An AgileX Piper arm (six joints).
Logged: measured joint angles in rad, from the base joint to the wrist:
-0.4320, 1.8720, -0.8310, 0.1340, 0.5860, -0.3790
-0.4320, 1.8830, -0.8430, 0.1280, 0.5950, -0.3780
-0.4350, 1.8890, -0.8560, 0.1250, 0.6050, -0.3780
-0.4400, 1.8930, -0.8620, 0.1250, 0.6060, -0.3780
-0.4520, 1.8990, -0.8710, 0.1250, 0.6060, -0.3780
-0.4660, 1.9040, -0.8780, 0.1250, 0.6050, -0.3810
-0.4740, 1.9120, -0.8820, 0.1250, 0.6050, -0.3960
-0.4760, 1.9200, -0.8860, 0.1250, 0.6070, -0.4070
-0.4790, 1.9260, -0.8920, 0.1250, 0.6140, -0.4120
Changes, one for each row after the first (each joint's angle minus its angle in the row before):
0.0000, 0.0110, -0.0120, -0.0060, 0.0090, 0.0010
-0.0030, 0.0060, -0.0130, -0.0030, 0.0100, 0.0000
-0.0050, 0.0040, -0.0060, 0.0000, 0.0010, 0.0000
-0.0120, 0.0060, -0.0090, 0.0000, 0.0000, 0.0000
-0.0140, 0.0050, -0.0070, 0.0000, -0.0010, -0.0030
-0.0080, 0.0080, -0.0040, 0.0000, 0.0000, -0.0150
-0.0020, 0.0080, -0.0040, 0.0000, 0.0020, -0.0110
-0.0030, 0.0060, -0.0060, 0.0000, 0.0070, -0.0050

